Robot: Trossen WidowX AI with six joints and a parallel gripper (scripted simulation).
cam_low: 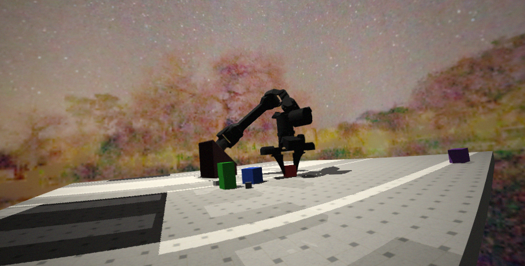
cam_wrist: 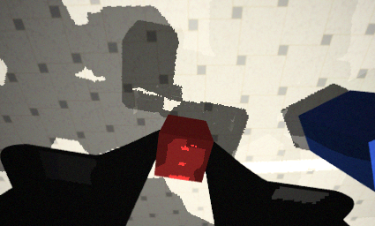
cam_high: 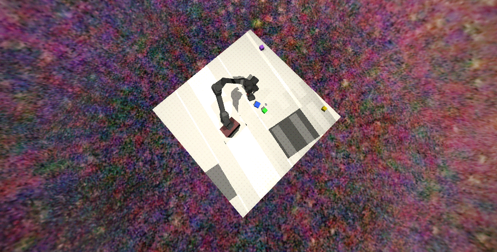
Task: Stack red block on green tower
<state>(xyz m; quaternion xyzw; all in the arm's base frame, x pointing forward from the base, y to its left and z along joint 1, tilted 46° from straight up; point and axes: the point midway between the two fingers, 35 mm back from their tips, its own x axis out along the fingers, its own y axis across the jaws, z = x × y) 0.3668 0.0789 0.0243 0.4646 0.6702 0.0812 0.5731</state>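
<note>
My gripper tip is now 20 cm to the left of the small dark cube and 2 cm short of it. The rest, counted from my gripper tip: blue block (14 cm to the right, 4 cm behind, 1 cm above); then purple block (47 cm ahead, 20 cm to the left, 1 cm above); then red block (1 cm above).
</note>
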